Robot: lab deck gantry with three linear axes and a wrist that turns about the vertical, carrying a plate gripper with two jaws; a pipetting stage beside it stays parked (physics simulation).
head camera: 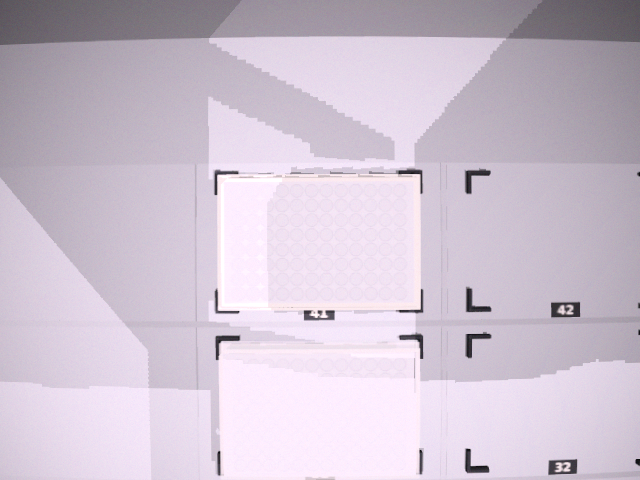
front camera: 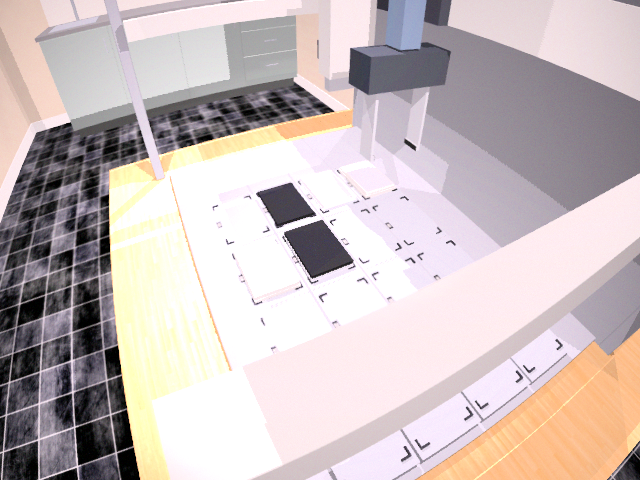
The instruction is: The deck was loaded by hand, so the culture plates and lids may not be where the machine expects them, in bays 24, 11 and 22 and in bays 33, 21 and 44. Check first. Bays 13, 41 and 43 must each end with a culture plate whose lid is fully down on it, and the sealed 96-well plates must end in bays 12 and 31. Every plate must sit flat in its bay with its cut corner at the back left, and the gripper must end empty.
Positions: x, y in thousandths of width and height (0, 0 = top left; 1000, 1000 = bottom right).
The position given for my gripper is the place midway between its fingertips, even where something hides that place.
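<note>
On the front camera you'd find my gripper (front camera: 610, 316), a black lid (front camera: 446, 426) and another black lid (front camera: 501, 526), plus a grey deck wall (front camera: 802, 295). That front camera also gives me a bay 24 (front camera: 690, 889), a bay 43 (front camera: 687, 539) and a bay 42 (front camera: 641, 466). On the head camera there's a pale plate (head camera: 545, 839), and I can see the bay 42 (head camera: 829, 489) there as well.
</note>
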